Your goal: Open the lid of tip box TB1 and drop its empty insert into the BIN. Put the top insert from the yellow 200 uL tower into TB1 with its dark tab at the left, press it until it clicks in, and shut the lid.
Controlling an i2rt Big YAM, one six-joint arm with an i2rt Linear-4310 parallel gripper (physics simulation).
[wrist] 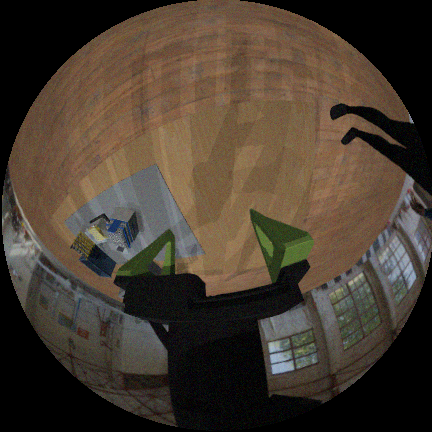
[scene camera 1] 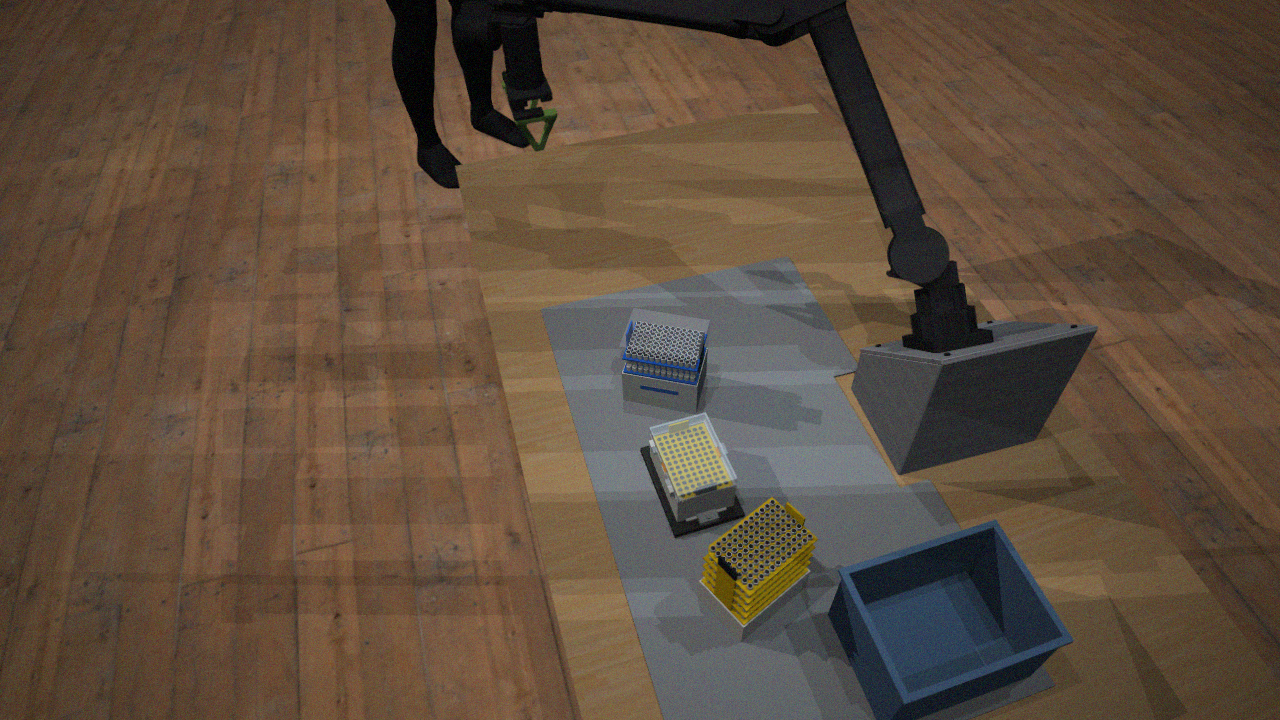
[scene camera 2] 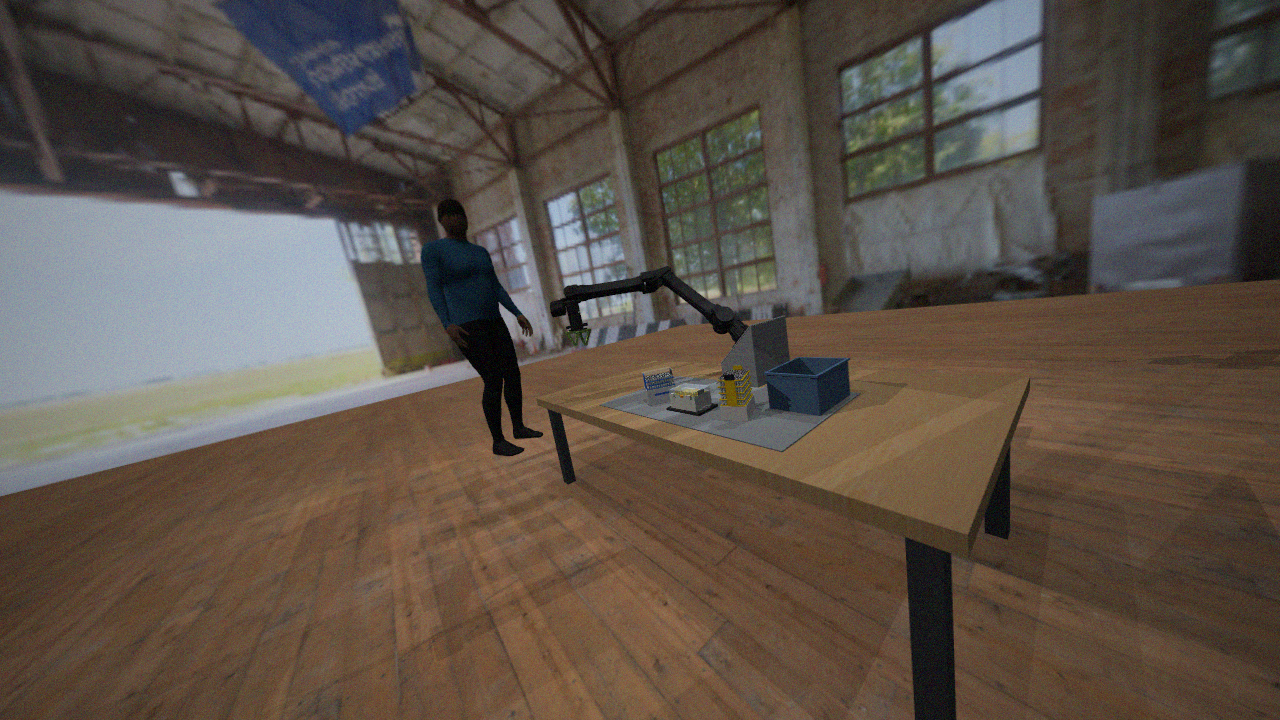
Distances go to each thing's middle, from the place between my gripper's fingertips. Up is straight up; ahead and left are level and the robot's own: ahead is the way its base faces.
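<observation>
Blue bin (scene camera 1: 939, 623): my hand is well to the right of it, a long way past it and a good way above it.
</observation>
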